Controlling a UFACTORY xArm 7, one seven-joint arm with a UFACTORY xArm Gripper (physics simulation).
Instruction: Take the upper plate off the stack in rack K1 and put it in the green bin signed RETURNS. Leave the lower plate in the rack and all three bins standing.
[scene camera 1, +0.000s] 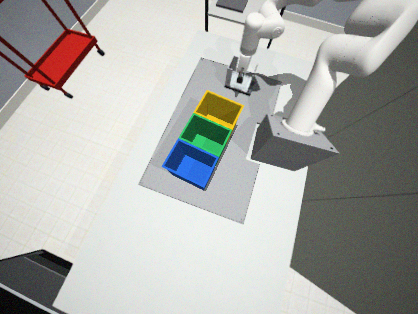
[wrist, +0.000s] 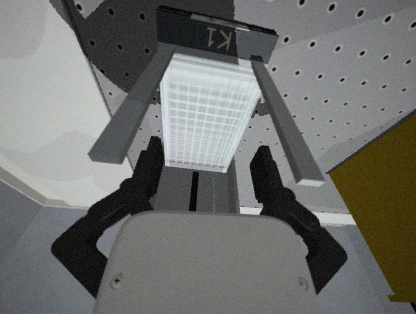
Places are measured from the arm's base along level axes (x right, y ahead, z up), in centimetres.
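Where they show: gripper, between the fingertips: (scene camera 1: 241, 76) (wrist: 209, 151); arm's base, origin of its link: (scene camera 1: 296, 128).
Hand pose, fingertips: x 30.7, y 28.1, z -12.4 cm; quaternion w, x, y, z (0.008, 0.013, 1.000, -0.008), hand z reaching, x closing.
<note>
Things, the pixels of their top centre, and the offset from my fingertips. Level surfaces: height alone.
- Rack K1, centre of its top: (wrist: 197, 221) (scene camera 1: 244, 66) dx +0.6, dy -0.3, dz +6.4 cm
- green bin, centre of its top: (scene camera 1: 205, 133) dx -43.7, dy +6.5, dz +10.6 cm
- yellow bin, centre of its top: (scene camera 1: 219, 108) dx -30.7, dy +4.6, dz +10.6 cm
- blue bin, centre of its top: (scene camera 1: 190, 161) dx -56.6, dy +8.4, dz +10.6 cm
- mat, height of its surface: dz -7.4 cm
Rack K1 (scene camera 1: 235, 90) (wrist: 125, 120) stands at the back of the grey perforated mat, with its K1 label readable in the wrist view. A clear, gridded upper plate (scene camera 1: 245, 86) (wrist: 205, 105) lies between the rack's posts; the lower plate cannot be told apart beneath it. My gripper (scene camera 1: 240, 79) (wrist: 209, 151) is open and empty above the rack, its fingers spread to either side of the plate's near part in the wrist view. Their height relative to the plate is hard to tell. The green bin (scene camera 1: 205, 127) stands upright in the middle of the bin row; its sign is not readable.
The yellow bin (scene camera 1: 220, 107) (wrist: 380, 210) stands nearest the rack, and the blue bin (scene camera 1: 192, 167) is at the row's far end. The mat (scene camera 1: 225, 200) lies under them. The arm's grey base (scene camera 1: 295, 145) is to the right. A red cart (scene camera 1: 65, 57) stands on the floor.
</note>
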